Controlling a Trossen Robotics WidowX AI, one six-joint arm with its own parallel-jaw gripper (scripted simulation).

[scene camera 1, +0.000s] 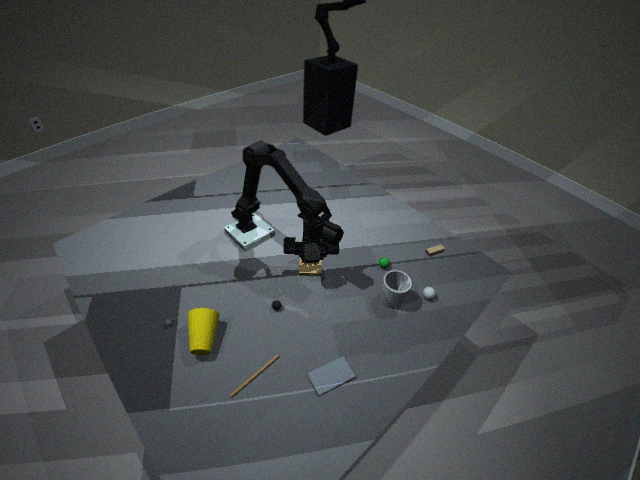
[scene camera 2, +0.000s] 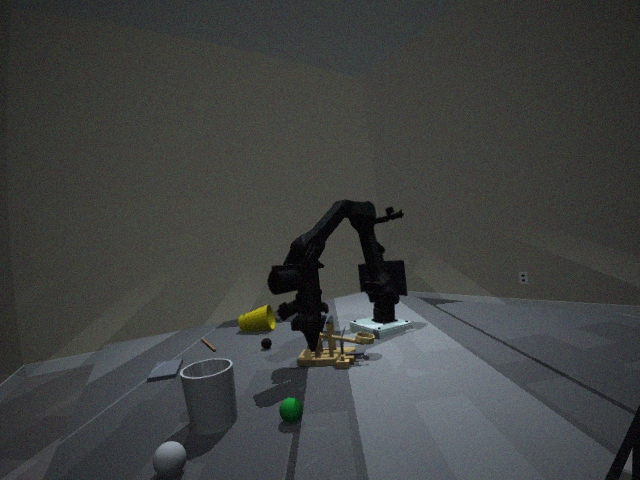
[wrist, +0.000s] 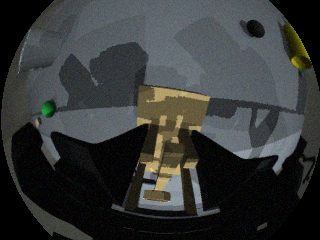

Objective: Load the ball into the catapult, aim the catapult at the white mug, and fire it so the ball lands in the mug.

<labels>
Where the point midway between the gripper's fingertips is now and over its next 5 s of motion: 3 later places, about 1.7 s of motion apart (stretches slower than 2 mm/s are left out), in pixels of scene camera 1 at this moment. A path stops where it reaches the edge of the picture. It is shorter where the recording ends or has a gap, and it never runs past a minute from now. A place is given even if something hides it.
The gripper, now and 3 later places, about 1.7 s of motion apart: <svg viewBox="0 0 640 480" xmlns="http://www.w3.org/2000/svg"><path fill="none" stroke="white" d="M310 261L317 250L318 250L318 255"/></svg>
</labels>
